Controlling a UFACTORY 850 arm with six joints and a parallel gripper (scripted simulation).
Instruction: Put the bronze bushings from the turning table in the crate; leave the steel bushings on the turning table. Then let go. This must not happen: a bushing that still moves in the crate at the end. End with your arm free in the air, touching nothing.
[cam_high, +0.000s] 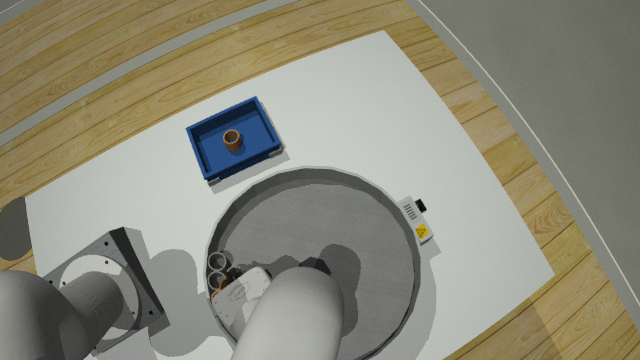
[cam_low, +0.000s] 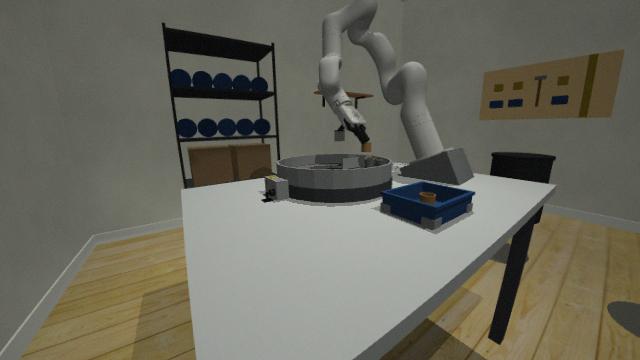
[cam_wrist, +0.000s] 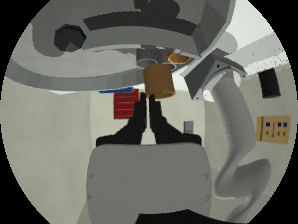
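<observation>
Now: hand 110 mm short of the blue crate, 340 mm to the right of it and 150 mm above it. Also, from my hand: grey turning table 130 mm ahead, 30 mm to the right, 120 mm below.
</observation>
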